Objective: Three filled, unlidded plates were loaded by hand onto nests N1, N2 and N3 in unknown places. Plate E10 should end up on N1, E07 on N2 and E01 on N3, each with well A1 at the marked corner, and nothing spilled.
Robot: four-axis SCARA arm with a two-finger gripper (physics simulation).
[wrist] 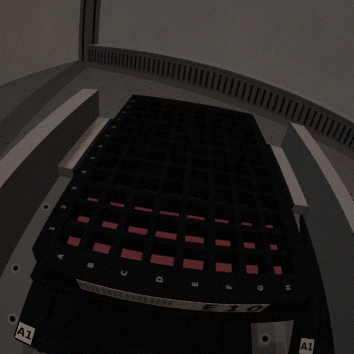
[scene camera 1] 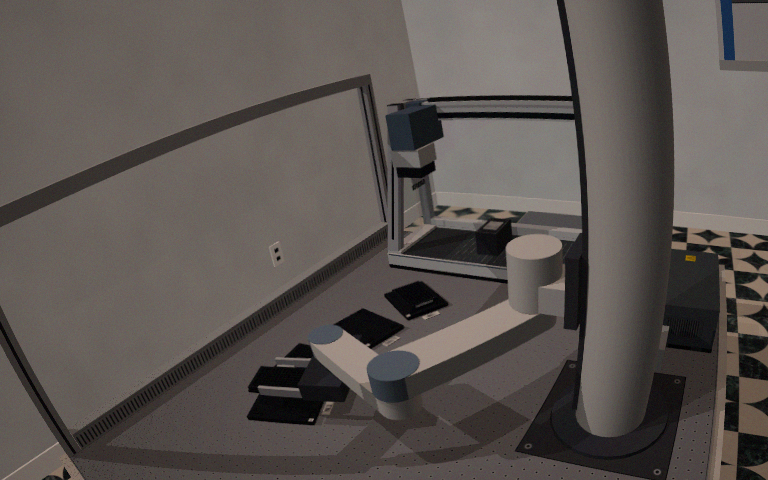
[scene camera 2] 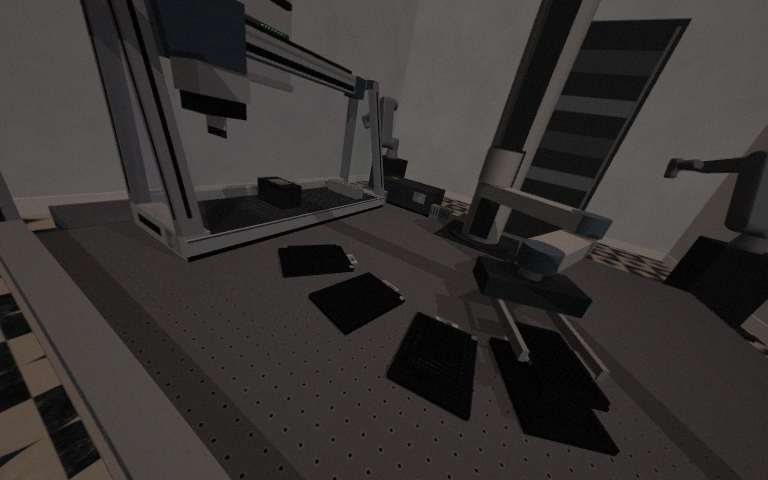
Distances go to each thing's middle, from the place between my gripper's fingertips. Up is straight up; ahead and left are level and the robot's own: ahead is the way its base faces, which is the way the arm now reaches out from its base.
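Labels:
Going by their middles, the nest N1 point(scene camera 2: 568, 423) is the nearest to my hand of the things named here; my hand is 3 cm past it and 7 cm above it. Counted from my hand, the nest N2 point(scene camera 2: 414, 384) is 16 cm to the right, 3 cm ahead and 7 cm below. The nest OUT point(scene camera 2: 369, 299) is 34 cm to the right of my hand, 1 cm ahead of it and 7 cm below it, while the nest N3 point(scene camera 2: 284, 260) is 51 cm to the right of my hand, 4 cm behind it and 7 cm below it. Of these, going by their middles, the nest N3 is the farthest from my hand.

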